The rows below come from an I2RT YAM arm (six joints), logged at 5 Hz.
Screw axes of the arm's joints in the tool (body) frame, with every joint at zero. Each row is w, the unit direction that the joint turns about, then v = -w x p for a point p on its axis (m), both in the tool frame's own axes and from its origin. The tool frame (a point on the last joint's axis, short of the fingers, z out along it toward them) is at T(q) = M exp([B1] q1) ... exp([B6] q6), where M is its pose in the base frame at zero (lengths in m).
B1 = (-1, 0, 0, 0, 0.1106, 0)
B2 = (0, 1, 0, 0.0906, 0, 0.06)
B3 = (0, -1, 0, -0.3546, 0, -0.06)
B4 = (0, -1, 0, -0.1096, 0, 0)
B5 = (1, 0, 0, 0, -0.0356, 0)
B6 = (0, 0, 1, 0, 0, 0)
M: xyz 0.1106 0 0.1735 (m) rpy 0 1.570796 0 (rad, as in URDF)
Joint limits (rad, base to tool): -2.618..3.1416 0..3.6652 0..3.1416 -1.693..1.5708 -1.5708..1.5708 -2.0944..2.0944
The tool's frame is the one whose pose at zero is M.
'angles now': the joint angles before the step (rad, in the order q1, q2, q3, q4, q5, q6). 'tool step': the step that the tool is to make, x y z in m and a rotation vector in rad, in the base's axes. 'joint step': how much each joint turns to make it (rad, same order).
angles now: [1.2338, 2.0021, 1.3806, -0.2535, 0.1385, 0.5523]
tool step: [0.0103, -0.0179, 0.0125, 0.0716, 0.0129, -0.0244]
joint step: [-0.0403, -0.0752, -0.0727, 0.0586, -0.0383, 0.0128]
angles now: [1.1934, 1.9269, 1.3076, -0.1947, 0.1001, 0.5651]
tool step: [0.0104, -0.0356, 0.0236, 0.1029, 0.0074, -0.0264]
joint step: [-0.0634, -0.1483, -0.1243, 0.0668, -0.0597, 0.0086]
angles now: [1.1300, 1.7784, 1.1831, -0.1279, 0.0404, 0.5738]
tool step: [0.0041, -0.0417, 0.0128, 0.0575, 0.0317, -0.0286]
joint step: [-0.0665, -0.1510, -0.1319, 0.0175, -0.0641, 0.0169]
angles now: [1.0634, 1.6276, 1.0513, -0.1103, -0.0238, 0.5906]
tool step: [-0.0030, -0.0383, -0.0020, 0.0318, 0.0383, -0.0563]
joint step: [-0.0526, -0.1300, -0.1407, 0.0201, -0.0281, 0.0405]
